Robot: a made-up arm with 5 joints.
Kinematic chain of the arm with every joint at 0, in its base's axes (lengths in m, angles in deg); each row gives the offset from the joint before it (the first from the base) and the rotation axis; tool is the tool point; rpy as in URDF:
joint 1: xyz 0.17 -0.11 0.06 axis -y
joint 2: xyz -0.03 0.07 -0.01 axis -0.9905 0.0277 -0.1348
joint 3: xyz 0 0 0.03 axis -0.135 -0.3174 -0.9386
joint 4: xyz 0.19 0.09 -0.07 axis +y
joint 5: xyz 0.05 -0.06 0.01 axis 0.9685 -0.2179 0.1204
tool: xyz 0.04 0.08 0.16 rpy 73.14 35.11 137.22
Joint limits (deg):
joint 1: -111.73..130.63
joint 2: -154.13..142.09
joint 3: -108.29..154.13
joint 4: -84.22..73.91
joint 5: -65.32..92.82
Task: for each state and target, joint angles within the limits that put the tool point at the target. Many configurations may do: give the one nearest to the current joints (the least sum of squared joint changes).
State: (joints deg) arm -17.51 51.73 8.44 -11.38 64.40
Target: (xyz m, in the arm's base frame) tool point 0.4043 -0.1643 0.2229
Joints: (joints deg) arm -14.49 31.85 31.67 29.90 62.66
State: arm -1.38 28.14 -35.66 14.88 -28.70
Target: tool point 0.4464 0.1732 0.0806
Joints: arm 17.89 19.31 -14.33 21.22 -21.36
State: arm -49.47 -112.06 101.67 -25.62 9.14
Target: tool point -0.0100 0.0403 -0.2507
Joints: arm -47.70 -148.31 104.49 11.17 -9.86
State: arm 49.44 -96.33 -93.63 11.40 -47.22
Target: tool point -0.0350 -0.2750 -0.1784
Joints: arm 66.98 -126.59 -108.29 6.49 -41.03
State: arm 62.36 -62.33 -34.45 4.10 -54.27
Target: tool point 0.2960 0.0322 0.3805
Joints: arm 44.66 -70.46 11.19 29.07 -33.88
